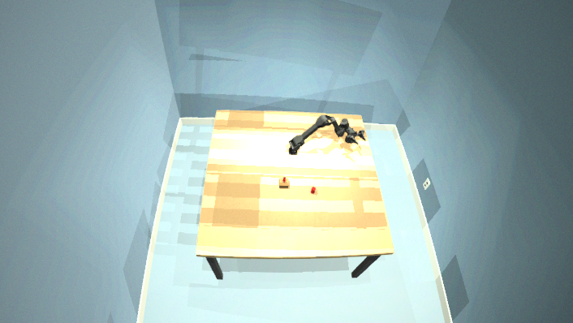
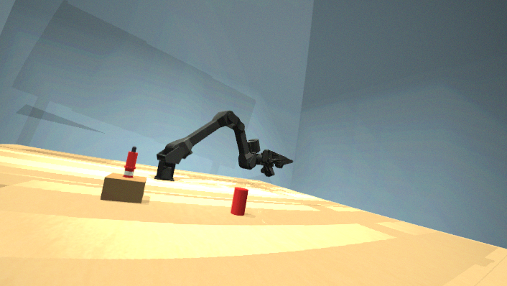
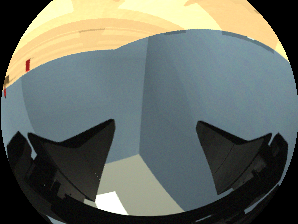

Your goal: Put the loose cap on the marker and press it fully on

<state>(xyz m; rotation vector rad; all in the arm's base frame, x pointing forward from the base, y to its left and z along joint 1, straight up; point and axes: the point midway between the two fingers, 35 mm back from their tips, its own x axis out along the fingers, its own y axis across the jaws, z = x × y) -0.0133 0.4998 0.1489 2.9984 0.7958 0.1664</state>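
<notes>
My gripper tip is now 35 cm short of the red cap, 39 cm to the left of it and 13 cm above it. Round my gripper tip: brown holder block (29 cm ahead, 60 cm to the right, 13 cm below).
</notes>
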